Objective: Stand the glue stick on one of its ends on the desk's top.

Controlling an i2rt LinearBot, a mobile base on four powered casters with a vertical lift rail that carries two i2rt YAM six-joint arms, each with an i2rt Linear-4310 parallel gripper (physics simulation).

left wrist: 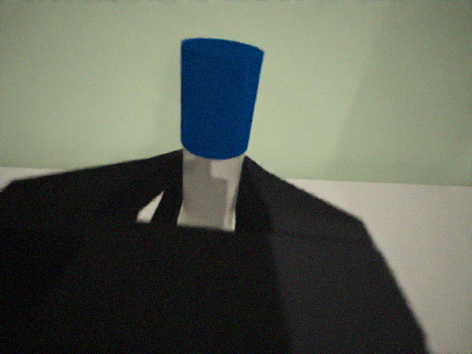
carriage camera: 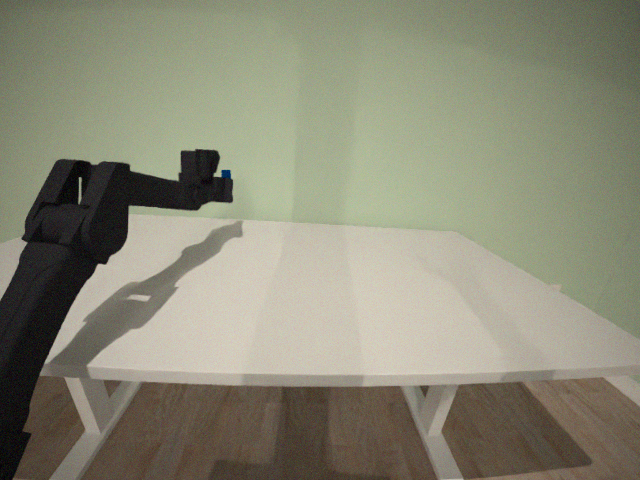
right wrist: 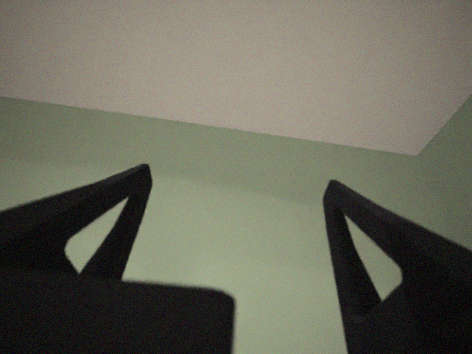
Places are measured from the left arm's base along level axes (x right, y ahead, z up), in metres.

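Where they show: left gripper, fingertip midpoint: (left wrist: 214,164) (carriage camera: 227,187); right gripper, fingertip midpoint: (right wrist: 238,181).
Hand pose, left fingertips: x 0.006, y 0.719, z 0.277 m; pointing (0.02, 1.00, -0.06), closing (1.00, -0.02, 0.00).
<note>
After its pixels a point has its place.
The glue stick (carriage camera: 225,174) @(x 0.009, y 0.696, z 0.318 m) (left wrist: 219,100) @(x 0.007, y 0.695, z 0.317 m) has a blue end and a pale grey-white body. My left gripper (carriage camera: 225,189) @(x 0.006, y 0.719, z 0.277 m) (left wrist: 214,164) @(x 0.006, y 0.719, z 0.277 m) is shut on its body. In the carriage camera view the gripper reaches out level, and the blue end stands up above the fingers; the glue stick looks about upright. Its lower part is hidden behind the fingers. The gripper is in the air above the far left part of the desk (carriage camera: 320,299) @(x 0.324, y 0.386, z 0.116 m) (left wrist: 425,240) @(x 0.266, y 0.838, z 0.116 m), and its shadow falls on the top. My right gripper (right wrist: 238,181) @(x 0.637, y 0.040, z 0.441 m) is open and empty, with its fingers wide apart.
A plain green wall (carriage camera: 413,129) @(x 0.632, y 1.025, z 0.513 m) (left wrist: 85,90) @(x -0.168, y 0.940, z 0.212 m) (right wrist: 240,230) @(x 0.593, y 1.021, z 0.972 m) stands behind the desk's far edge. The desk's white legs (carriage camera: 442,413) @(x 0.805, y 0.588, z -0.453 m) stand on a wooden floor (carriage camera: 361,428) @(x 0.530, y 0.614, z -0.604 m). The right wrist view shows the wall and a pale ceiling (right wrist: 225,60) @(x 0.417, y 0.501, z 1.832 m).
</note>
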